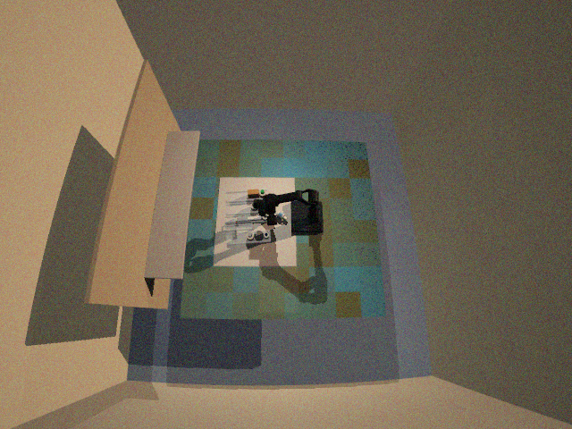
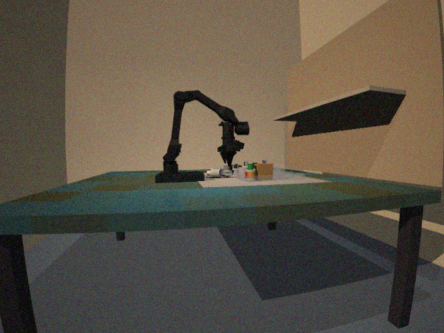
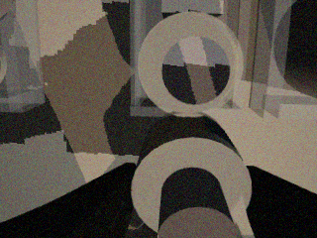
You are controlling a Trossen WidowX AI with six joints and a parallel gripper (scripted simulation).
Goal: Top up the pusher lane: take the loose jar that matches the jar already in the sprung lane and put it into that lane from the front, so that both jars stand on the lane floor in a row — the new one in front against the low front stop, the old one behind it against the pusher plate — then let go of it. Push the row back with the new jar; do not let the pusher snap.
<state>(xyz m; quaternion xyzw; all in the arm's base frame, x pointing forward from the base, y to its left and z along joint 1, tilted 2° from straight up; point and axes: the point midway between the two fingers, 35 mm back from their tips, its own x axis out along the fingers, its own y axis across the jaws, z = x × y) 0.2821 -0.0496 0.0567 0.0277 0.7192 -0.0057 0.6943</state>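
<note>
The white mat lies 11 cm ahead of my gripper tip and 6 cm below it. The rest, counted from my gripper tip: pusher lane 19 cm ahead, 4 cm below, 1 cm to the left; then shelf 55 cm ahead, 31 cm above, 6 cm to the right; then brown box 18 cm to the right, 10 cm ahead, 2 cm below.
</note>
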